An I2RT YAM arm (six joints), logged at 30 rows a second.
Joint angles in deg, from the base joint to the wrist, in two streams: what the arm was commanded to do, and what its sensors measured. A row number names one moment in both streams.
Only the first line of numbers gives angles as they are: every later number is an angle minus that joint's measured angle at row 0.
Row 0, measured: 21.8 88.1 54.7 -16.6 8.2 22.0
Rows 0 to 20, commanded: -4.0 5.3 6.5 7.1 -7.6 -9.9; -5.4 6.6 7.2 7.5 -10.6 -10.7; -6.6 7.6 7.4 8.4 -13.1 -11.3; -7.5 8.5 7.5 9.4 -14.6 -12.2; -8.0 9.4 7.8 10.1 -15.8 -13.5; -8.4 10.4 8.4 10.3 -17.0 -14.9; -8.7 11.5 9.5 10.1 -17.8 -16.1; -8.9 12.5 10.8 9.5 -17.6 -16.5; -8.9 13.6 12.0 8.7 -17.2 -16.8; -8.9 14.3 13.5 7.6 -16.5 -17.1; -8.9 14.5 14.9 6.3 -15.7 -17.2; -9.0 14.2 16.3 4.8 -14.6 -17.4; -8.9 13.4 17.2 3.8 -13.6 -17.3; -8.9 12.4 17.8 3.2 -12.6 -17.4; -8.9 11.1 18.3 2.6 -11.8 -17.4; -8.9 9.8 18.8 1.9 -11.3 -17.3; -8.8 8.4 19.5 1.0 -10.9 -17.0; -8.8 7.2 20.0 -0.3 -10.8 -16.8; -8.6 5.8 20.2 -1.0 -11.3 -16.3; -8.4 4.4 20.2 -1.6 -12.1 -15.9; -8.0 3.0 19.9 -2.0 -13.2 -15.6
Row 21, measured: -8.6 10.6 16.8 0.1 -12.7 -16.0
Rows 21 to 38, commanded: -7.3 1.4 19.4 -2.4 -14.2 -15.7; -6.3 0.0 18.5 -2.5 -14.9 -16.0; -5.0 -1.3 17.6 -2.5 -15.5 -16.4; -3.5 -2.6 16.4 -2.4 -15.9 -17.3; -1.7 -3.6 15.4 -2.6 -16.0 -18.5; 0.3 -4.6 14.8 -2.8 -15.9 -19.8; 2.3 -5.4 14.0 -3.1 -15.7 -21.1; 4.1 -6.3 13.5 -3.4 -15.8 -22.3; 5.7 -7.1 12.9 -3.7 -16.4 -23.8; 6.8 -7.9 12.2 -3.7 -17.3 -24.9; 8.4 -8.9 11.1 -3.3 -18.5 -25.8; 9.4 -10.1 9.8 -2.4 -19.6 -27.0; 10.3 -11.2 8.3 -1.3 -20.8 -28.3; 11.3 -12.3 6.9 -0.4 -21.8 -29.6; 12.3 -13.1 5.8 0.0 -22.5 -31.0; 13.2 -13.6 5.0 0.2 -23.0 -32.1; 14.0 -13.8 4.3 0.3 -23.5 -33.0; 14.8 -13.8 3.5 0.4 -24.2 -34.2
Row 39, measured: 12.5 -11.2 5.6 -1.6 -20.3 -27.5
